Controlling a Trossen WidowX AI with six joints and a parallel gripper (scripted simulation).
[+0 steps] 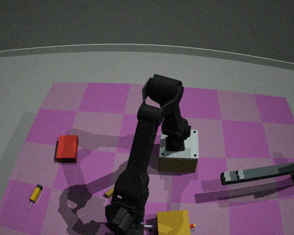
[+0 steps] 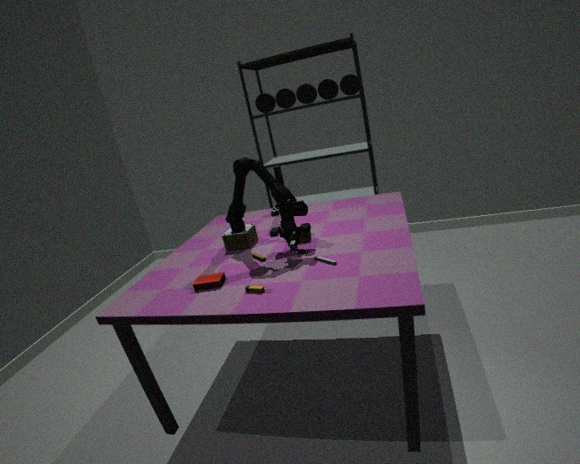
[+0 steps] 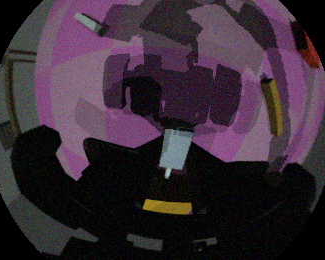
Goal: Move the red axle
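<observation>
Right now my gripper tip is 2 cm to the right of the grey-blue peg and 1 cm below it. Round my gripper tip: small yellow screwdriver (9 cm behind, 38 cm to the right); then brown rod (16 cm behind, 7 cm to the right); then yellow beam (1 cm ahead, 12 cm to the left, 1 cm above).
</observation>
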